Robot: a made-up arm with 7 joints. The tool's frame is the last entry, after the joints.
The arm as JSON. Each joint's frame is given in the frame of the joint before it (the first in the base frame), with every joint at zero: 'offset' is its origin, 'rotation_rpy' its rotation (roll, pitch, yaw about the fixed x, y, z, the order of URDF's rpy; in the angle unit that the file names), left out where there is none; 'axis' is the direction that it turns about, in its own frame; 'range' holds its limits. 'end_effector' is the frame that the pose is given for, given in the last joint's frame.
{
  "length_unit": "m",
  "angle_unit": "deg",
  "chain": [
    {
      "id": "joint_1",
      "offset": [
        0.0,
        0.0,
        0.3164
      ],
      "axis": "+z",
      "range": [
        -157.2,
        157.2
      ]
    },
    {
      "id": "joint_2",
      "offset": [
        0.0,
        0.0,
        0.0
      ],
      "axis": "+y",
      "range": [
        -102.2,
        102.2
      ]
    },
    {
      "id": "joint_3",
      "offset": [
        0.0,
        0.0,
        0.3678
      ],
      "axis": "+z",
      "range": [
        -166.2,
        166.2
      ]
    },
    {
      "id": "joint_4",
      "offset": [
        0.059,
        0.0,
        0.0
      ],
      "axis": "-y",
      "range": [
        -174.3,
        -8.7
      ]
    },
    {
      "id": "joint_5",
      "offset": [
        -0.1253,
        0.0,
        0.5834
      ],
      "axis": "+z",
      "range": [
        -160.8,
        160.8
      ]
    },
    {
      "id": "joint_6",
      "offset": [
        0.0,
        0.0,
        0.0
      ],
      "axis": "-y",
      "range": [
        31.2,
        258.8
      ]
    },
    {
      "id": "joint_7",
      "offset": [
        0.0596,
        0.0,
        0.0
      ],
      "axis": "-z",
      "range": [
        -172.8,
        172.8
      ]
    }
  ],
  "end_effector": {
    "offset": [
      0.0,
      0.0,
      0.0
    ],
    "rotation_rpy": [
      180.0,
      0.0,
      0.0
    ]
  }
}
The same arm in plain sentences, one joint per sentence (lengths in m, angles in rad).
The arm has seven revolute joints in a row. What follows holds with every joint at zero, and every direction is one of the base frame's. Joint 1 is mounted 0.3164 m along +z from the base frame's origin and rotates about +z, from -2.7437 to 2.7437 rad. Joint 2 is mounted at the same point as joint 1 and rotates about +y, from -1.7837 to 1.7837 rad. Joint 3 is mounted 0.3678 m along +z from joint 2 and rotates about +z, from -2.9007 to 2.9007 rad. Joint 4 is mounted 0.059 m along +x from joint 3 and rotates about -y, from -3.0421 to -0.1518 rad. Joint 5 is mounted 0.1253 m along -x and 0.5834 m along +z from joint 4 and rotates about +z, from -2.8065 to 2.8065 rad. Joint 6 is mounted at the same point as joint 5 and rotates about -y, from 0.5445 to 4.5169 rad. Joint 7 is mounted 0.0596 m along +x from joint 6 and rotates about -z, from -3.0159 to 3.0159 rad. The tool frame, which is the frame that the pose is given for, is mounted at the same point as joint 7; its axes are the base frame's turned by roll 3.1416, pitch 0 and yaw 0 rad (as in URDF: about the fixed x, then y, then z).
